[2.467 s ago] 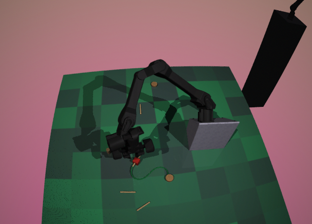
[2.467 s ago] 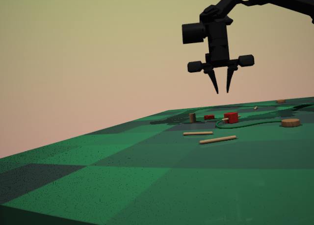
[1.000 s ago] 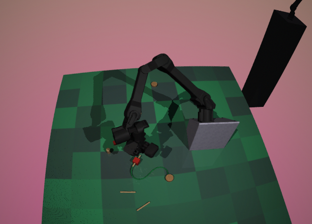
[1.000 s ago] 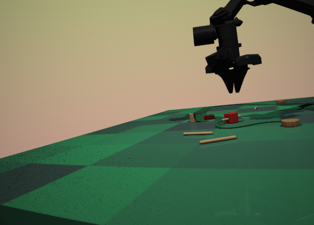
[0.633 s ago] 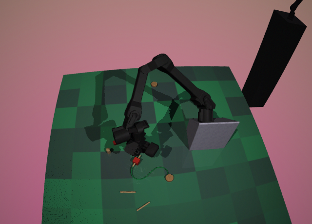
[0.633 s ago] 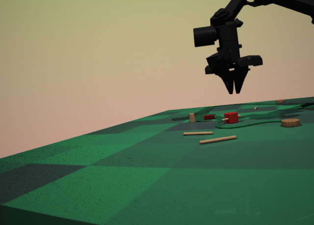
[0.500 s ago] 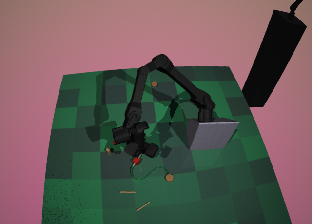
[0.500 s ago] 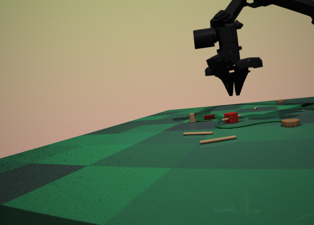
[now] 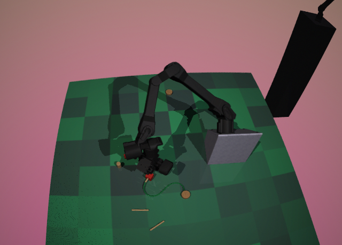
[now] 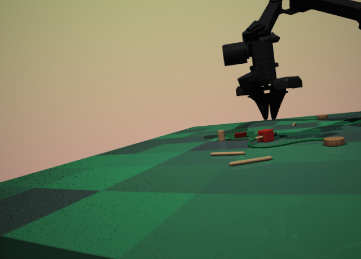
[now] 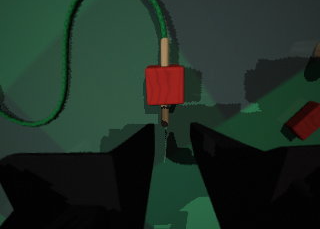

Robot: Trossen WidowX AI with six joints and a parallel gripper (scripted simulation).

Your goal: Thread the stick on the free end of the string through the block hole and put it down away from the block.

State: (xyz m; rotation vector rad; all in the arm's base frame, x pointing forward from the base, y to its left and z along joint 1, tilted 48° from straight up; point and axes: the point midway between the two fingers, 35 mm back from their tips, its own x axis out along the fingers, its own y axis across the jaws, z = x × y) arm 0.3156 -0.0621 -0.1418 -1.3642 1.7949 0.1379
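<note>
Right now the thin wooden stick is 40 mm below my gripper tip, 30 mm to the left of it and 20 mm ahead of it. Round my gripper tip: wooden peg (160 mm ahead, 40 mm to the right, 40 mm below); round wooden button (150 mm behind, 120 mm to the left, 50 mm below); flat red piece (110 mm ahead, 100 mm to the right, 50 mm below).
</note>
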